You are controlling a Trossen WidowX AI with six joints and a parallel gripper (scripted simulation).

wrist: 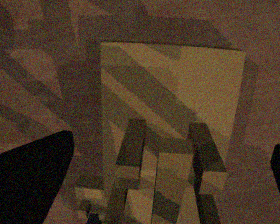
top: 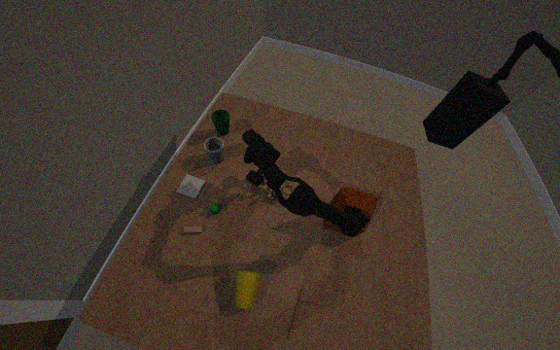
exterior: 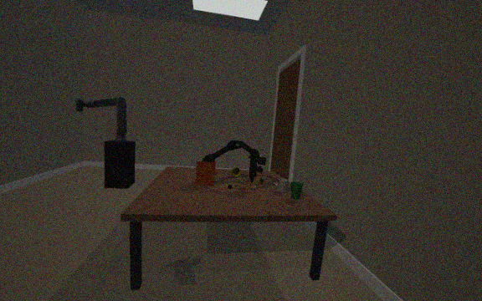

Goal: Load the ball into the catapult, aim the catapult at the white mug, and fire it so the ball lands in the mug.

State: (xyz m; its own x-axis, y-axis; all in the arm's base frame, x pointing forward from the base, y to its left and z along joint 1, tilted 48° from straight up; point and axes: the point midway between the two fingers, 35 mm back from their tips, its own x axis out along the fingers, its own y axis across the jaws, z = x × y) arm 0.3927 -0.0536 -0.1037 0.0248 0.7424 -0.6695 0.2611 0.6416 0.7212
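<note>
Right now the dark ball is 20 cm behind my gripper tip, 2 cm to the right of it and 4 cm below it. Round my gripper tip: green ball: 16 cm ahead, 20 cm to the left, 4 cm below; then white mug: 26 cm ahead, 7 cm to the right, 3 cm below; then wooden catapult: 6 cm behind, 4 cm to the left, 1 cm below.
</note>
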